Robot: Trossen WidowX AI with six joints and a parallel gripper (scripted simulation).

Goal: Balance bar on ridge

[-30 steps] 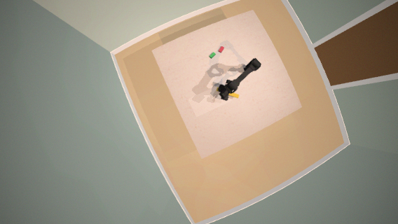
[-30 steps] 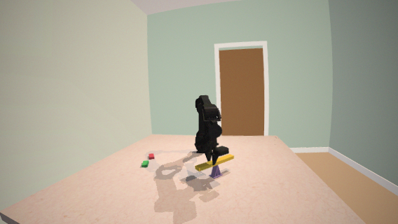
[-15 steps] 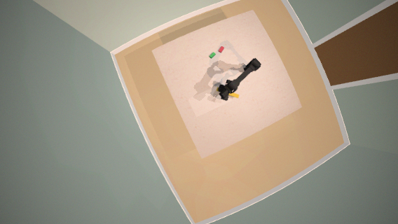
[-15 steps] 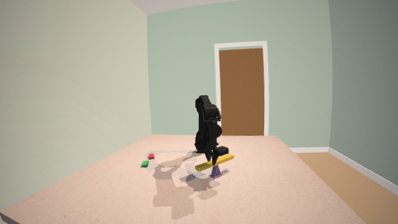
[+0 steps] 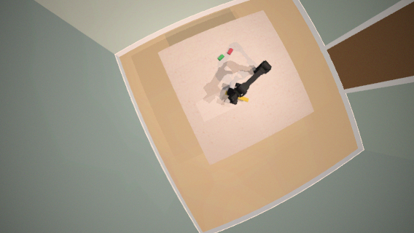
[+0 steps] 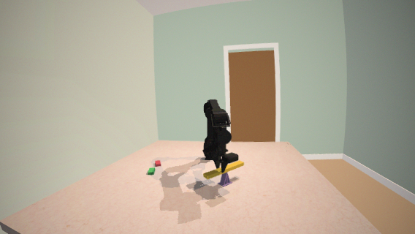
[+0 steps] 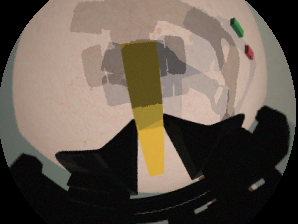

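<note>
Right now my gripper tip is 20 mm past the long yellow bar and 20 mm to the right of it. Also, from my gripper tip: small green block: 70 mm behind, 410 mm to the right, 70 mm below; small red block: 190 mm behind, 440 mm to the right, 70 mm below.
</note>
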